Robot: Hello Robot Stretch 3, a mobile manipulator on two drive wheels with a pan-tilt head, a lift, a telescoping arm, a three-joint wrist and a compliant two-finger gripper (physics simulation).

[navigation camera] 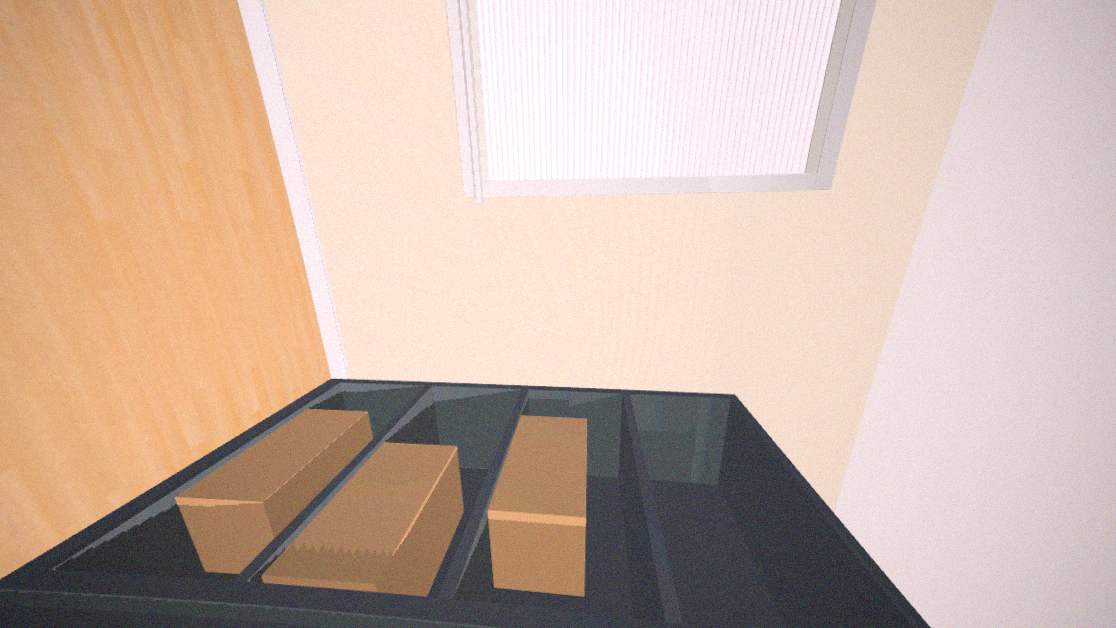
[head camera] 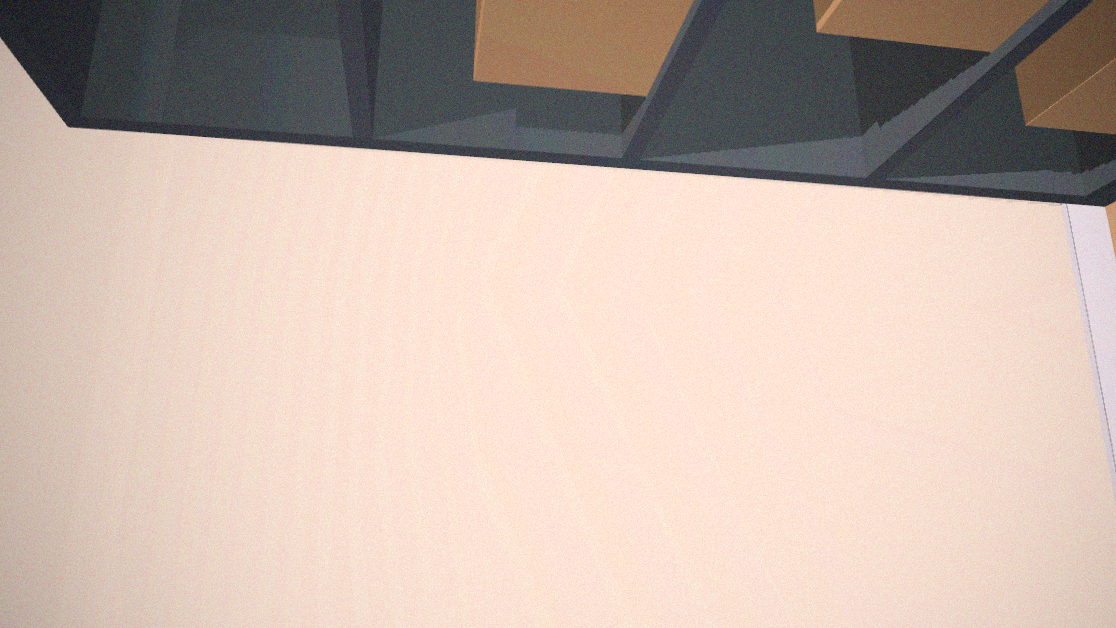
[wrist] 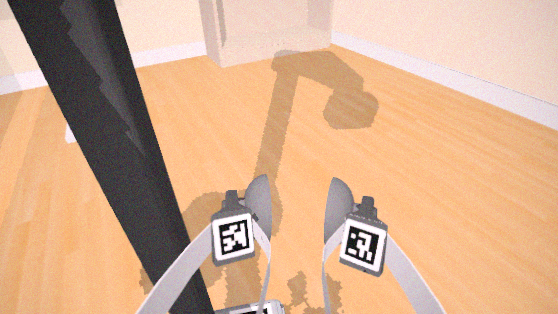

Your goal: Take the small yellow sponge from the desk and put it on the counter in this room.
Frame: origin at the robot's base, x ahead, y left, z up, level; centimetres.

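Seen in the pictures: gripper, fingertip midpoint: (wrist: 298, 199).
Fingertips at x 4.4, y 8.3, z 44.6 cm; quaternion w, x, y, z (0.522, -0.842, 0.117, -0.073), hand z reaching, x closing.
Observation:
A point is followed by its place in that frame.
My gripper (wrist: 298, 199) {x 4.4, y 8.3, z 44.6 cm} is open in the wrist view, with its two grey rounded fingertips apart and bare floor showing between them. The small yellow sponge, the desk and the counter do not show in these views.
A dark shelf unit (head camera: 499, 151) {x 151.5, y -24.4, z 120.4 cm} (navigation camera: 628, 538) {x 126.1, y -71.3, z 141.6 cm} with brown boxes (head camera: 577, 46) {x 124.5, y -35.6, z 112.3 cm} (navigation camera: 538, 468) {x 108.5, y -41.0, z 110.8 cm} in its compartments stands close, against the wall. A window (navigation camera: 647, 93) {x 117.9, y 87.0, z 145.0 cm} is in the wall. The robot's dark mast (wrist: 107, 130) {x -6.4, y 11.6, z 49.3 cm} crosses the wrist view; a pale boxy structure (wrist: 270, 30) {x 35.7, y 205.3, z 10.2 cm} stands at the wall behind wooden floor (wrist: 450, 175) {x 64.9, y 50.7, z 0.1 cm}.

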